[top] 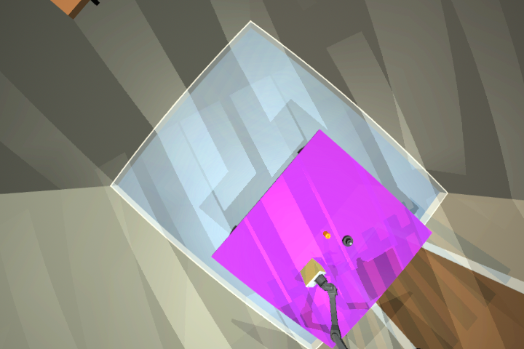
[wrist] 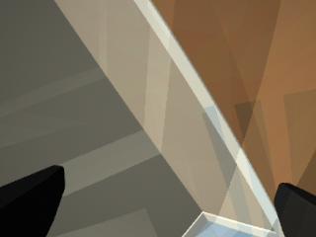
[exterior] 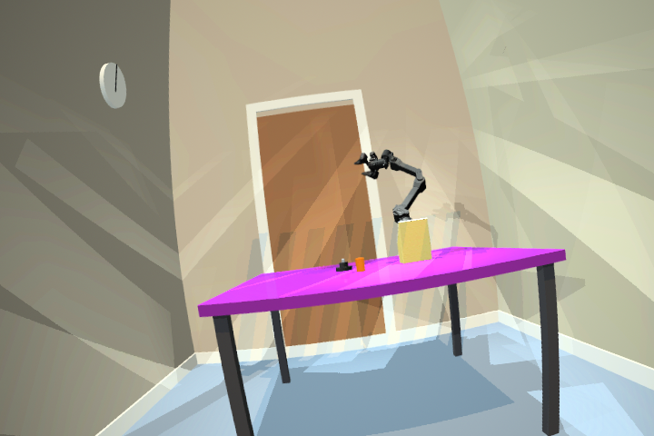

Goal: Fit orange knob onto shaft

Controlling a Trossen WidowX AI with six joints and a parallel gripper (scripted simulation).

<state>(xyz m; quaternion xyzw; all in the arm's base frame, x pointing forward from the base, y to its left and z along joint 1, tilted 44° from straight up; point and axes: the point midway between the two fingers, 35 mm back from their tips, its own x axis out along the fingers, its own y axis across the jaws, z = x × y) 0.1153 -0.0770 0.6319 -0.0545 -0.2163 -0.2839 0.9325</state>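
Right now my gripper tip is 590 mm to the right of the orange knob, 530 mm above it and 160 mm short of it. The rest, counted from my gripper tip: round pedestal (550 mm below, 400 mm to the left, 210 mm ahead).
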